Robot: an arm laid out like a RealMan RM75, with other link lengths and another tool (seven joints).
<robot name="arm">
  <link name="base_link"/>
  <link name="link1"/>
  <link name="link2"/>
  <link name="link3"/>
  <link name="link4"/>
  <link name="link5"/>
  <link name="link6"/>
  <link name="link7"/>
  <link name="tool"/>
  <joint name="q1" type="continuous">
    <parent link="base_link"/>
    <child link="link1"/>
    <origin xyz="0 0 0.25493" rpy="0 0 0"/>
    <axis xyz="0 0 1"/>
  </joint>
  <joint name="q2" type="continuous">
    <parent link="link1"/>
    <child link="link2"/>
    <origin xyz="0 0 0" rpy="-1.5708 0 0"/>
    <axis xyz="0 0 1"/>
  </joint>
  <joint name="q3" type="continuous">
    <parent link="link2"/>
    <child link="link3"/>
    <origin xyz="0 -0.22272 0" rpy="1.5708 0 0"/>
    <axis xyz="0 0 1"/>
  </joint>
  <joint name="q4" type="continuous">
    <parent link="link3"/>
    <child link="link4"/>
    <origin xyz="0 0 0" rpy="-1.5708 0 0"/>
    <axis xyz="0 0 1"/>
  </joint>
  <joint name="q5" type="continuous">
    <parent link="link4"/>
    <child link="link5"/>
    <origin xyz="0 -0.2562 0" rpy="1.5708 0 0"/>
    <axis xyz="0 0 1"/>
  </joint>
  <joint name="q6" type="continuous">
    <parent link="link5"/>
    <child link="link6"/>
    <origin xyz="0 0 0" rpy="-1.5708 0 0"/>
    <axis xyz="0 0 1"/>
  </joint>
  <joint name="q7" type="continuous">
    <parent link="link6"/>
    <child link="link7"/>
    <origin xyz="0 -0.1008 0" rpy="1.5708 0 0"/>
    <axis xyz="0 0 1"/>
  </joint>
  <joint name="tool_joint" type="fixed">
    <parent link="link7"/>
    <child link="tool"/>
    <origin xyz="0.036 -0.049 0.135" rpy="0.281 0 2.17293"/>
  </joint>
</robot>
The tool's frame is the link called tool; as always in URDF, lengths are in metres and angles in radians. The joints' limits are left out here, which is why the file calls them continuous.
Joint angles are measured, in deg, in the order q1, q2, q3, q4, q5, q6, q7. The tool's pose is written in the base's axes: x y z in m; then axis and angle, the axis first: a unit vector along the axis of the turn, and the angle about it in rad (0 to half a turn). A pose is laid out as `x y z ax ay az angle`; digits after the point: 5 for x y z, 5 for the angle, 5 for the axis.
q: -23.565 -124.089 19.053 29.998 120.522 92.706 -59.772
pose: -0.27239 0.38395 -0.02713 -0.62663 0.77653 -0.06586 2.18899
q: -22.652 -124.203 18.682 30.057 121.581 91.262 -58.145
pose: -0.28345 0.38006 -0.02976 -0.62704 0.77763 -0.04589 2.21108
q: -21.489 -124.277 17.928 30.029 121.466 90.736 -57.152
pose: -0.29326 0.37575 -0.02709 -0.63145 0.77486 -0.02941 2.20354
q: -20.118 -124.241 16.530 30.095 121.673 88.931 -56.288
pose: -0.31162 0.37239 -0.02227 -0.64230 0.76645 0.00318 2.20232
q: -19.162 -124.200 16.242 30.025 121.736 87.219 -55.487
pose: -0.32435 0.36967 -0.02129 -0.64810 0.76112 0.02560 2.21311
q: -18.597 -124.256 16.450 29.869 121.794 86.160 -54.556
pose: -0.33027 0.36724 -0.02308 -0.64823 0.76058 0.03643 2.22587
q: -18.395 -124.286 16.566 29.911 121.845 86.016 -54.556
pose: -0.33179 0.36614 -0.02369 -0.64952 0.75941 0.03766 2.22911
